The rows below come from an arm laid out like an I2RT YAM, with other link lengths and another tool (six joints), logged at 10 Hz.
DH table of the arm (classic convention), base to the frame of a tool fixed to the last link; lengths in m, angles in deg. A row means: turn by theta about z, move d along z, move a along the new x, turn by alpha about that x. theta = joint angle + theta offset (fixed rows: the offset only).
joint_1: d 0.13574  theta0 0  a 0.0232  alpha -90
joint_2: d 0  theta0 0  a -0.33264  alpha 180
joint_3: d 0  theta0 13.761  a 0.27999  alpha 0
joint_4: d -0.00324  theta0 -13.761  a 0.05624  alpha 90
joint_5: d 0.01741  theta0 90  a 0  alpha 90
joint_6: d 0.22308  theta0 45.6  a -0.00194  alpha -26
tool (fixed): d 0.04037  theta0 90  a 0  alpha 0
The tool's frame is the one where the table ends.
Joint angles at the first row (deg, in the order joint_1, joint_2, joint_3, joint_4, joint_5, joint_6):
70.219, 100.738, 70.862, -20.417, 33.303, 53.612
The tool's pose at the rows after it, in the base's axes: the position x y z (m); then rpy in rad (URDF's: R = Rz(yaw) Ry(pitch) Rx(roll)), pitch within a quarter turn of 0, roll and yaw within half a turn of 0:
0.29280, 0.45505, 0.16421, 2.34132, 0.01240, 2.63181
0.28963, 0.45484, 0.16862, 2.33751, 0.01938, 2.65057
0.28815, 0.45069, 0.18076, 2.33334, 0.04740, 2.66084
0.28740, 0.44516, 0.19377, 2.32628, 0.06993, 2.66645
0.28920, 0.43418, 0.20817, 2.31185, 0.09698, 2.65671
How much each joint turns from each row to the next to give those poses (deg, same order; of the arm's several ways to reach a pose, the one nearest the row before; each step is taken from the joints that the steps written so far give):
0.350, -1.075, -1.749, 3.022, 0.005, -1.683
0.189, -0.930, -0.537, 0.375, -0.283, -1.130
0.471, -1.457, 0.028, -0.696, 1.097, -1.444
0.270, -1.665, -0.007, -0.777, 0.909, -1.195
0.101, -2.216, -0.687, -0.412, 1.591, -0.934

